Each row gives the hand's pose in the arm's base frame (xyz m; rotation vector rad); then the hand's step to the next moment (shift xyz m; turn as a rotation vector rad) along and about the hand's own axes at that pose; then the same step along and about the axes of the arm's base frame.
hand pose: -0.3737 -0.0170 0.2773 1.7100 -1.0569 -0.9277
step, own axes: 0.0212 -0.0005 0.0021 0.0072 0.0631 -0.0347
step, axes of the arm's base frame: 0.0058 -0.0201 -0.0040 0.0177 -0.0112 0.0693
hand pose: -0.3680 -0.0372 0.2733 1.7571 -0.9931 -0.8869
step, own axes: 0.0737 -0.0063 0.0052 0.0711 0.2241 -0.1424
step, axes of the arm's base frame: 0.0279 -0.0662 -0.0185 0.0987 -0.0736 0.2457
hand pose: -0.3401 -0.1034 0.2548 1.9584 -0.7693 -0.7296
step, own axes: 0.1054 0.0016 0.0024 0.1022 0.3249 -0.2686
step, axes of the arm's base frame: 0.0648 -0.0808 -0.0197 0.1884 -0.0741 0.3836
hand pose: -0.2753 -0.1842 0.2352 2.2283 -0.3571 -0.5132
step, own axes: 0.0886 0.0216 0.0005 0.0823 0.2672 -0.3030
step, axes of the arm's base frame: 0.0757 -0.0506 -0.0054 0.1922 -0.0068 0.3647
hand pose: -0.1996 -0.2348 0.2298 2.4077 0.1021 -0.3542
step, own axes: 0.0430 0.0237 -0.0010 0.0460 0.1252 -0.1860
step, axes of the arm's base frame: 0.0455 -0.0182 0.0036 0.1071 0.0254 0.2007
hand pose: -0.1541 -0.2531 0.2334 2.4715 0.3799 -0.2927
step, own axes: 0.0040 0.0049 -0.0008 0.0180 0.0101 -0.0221
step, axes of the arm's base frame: 0.0055 -0.0025 0.0021 0.0228 0.0092 0.0176
